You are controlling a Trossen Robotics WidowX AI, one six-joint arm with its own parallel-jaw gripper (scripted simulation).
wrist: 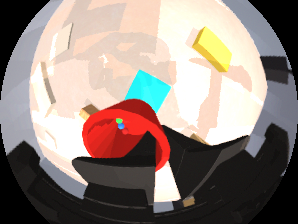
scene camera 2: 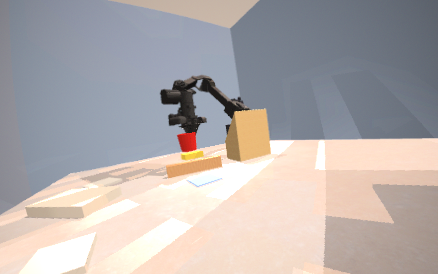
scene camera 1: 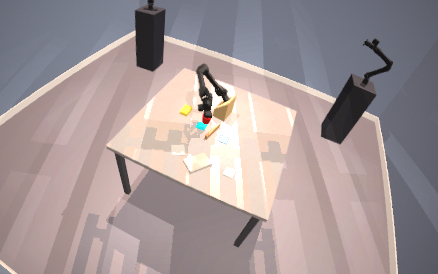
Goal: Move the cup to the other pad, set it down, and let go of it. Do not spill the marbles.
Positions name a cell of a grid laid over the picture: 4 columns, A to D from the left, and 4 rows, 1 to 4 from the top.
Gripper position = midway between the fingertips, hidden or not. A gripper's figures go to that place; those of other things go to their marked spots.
Scene:
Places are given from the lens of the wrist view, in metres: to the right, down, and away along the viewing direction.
my gripper (wrist: C3): 0.01, 0.02, 0.09
red cup (wrist: B3): -0.05, 0.03, 0.08
cyan pad (wrist: B2): -0.01, -0.05, 0.18
The marked spots on the red cup and the cyan pad are 0.13 m apart.

